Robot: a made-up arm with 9 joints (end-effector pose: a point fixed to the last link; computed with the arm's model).
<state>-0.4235 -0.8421 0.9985 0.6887 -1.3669 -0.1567 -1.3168 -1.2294 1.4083</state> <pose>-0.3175 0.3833 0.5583 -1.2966 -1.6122 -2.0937</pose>
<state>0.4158 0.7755 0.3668 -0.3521 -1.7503 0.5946 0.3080 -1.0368 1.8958</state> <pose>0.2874 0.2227 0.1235 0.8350 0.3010 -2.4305</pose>
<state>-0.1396 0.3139 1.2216 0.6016 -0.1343 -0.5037 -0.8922 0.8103 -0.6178</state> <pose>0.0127 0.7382 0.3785 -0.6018 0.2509 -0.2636</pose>
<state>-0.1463 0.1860 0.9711 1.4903 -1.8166 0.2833 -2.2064 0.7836 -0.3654</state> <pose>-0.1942 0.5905 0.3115 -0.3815 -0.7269 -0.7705</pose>
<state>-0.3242 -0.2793 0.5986 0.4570 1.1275 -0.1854 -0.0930 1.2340 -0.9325</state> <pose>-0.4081 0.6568 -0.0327 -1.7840 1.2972 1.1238</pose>
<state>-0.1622 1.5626 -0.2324 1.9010 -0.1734 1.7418 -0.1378 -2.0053 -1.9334</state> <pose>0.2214 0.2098 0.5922 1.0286 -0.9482 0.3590</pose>
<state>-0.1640 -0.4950 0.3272 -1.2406 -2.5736 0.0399 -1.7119 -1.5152 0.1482</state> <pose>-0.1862 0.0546 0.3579 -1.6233 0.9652 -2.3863</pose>
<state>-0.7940 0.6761 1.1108 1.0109 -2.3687 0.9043 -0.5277 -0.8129 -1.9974</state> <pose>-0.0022 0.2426 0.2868 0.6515 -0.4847 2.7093</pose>
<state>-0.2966 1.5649 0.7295 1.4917 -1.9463 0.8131 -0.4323 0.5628 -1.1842</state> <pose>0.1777 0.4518 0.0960 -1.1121 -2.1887 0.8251</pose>
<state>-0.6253 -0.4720 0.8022 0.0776 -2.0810 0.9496 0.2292 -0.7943 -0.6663</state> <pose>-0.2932 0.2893 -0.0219 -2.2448 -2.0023 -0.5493</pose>
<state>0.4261 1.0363 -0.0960 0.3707 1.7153 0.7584 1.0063 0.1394 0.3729</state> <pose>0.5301 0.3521 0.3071 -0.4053 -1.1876 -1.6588</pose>
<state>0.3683 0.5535 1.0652 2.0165 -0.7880 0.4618 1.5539 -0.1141 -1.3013</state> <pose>0.2560 0.4813 0.3544 0.2769 -0.1711 1.3798</pose>
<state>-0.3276 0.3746 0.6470 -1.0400 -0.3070 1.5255 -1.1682 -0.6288 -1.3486</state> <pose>-0.1899 0.7846 0.0546 -0.6540 2.0232 1.7081</pose>
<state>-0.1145 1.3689 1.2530 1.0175 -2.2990 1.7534 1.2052 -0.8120 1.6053</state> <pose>0.3317 0.4626 0.3042 1.2705 -0.0090 0.6334</pose>
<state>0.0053 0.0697 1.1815 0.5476 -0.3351 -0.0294 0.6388 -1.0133 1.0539</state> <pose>-0.1781 0.4474 0.3404 0.5780 0.1606 -2.5464</pose>
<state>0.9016 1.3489 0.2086 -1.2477 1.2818 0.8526 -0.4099 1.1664 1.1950</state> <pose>0.7792 0.2671 0.0067 -0.5307 0.8194 -0.1708</pose>
